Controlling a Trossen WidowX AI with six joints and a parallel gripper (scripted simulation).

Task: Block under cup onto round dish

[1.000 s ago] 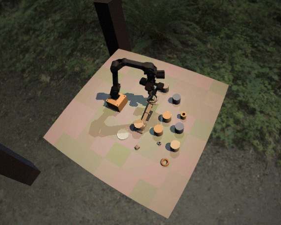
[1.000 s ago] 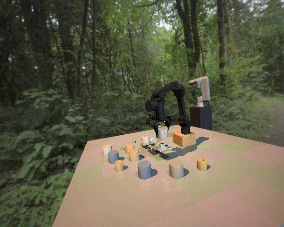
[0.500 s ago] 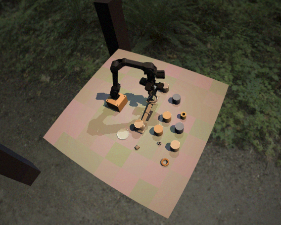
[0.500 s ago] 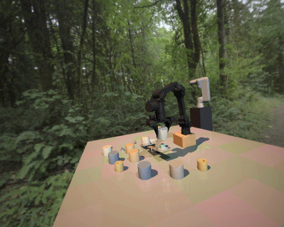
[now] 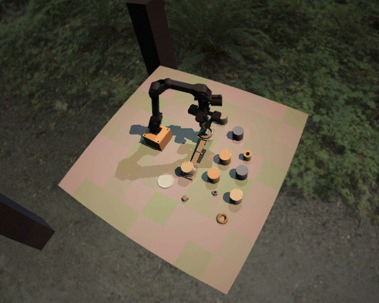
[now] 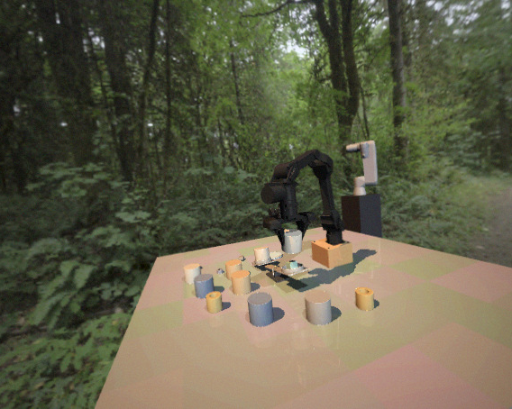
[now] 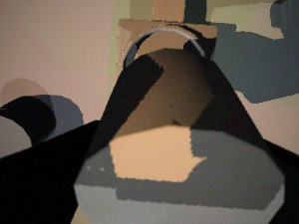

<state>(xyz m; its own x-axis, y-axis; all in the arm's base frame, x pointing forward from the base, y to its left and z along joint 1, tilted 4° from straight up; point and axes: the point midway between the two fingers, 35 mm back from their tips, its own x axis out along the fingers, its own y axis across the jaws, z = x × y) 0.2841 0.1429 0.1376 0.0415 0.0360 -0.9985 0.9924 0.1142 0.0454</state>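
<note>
Right now the cup is 3 cm ahead of my gripper tip, 29 cm to the right of it and 11 cm below it. Round my gripper tip: balance (2 cm ahead, 14 cm to the right, 13 cm below); then nut (24 cm ahead, 31 cm to the right, 16 cm below); then round dish (6 cm behind, 38 cm to the right, 17 cm below).
</note>
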